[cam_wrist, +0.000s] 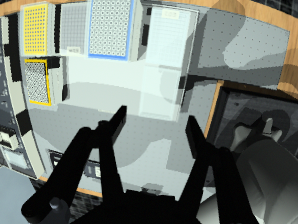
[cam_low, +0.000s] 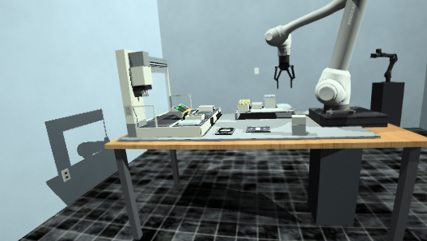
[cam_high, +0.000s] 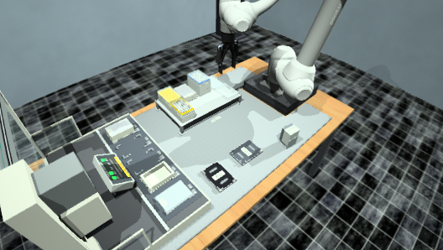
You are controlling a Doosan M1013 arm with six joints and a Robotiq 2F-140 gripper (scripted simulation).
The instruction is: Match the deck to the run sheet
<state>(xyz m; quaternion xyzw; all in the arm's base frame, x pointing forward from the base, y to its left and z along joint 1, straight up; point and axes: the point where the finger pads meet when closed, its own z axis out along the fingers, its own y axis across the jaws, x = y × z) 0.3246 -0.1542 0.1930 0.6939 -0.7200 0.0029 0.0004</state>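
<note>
Now: the clear cover 170 mm below my hand. Also, from my hand: yellow-rimmed tip rack 320 mm ahead, 150 mm below, 10 mm to the right; blue-rimmed tip rack 130 mm to the right, 120 mm below, 100 mm ahead; shelf 190 mm below, 160 mm ahead, 70 mm to the right.
</note>
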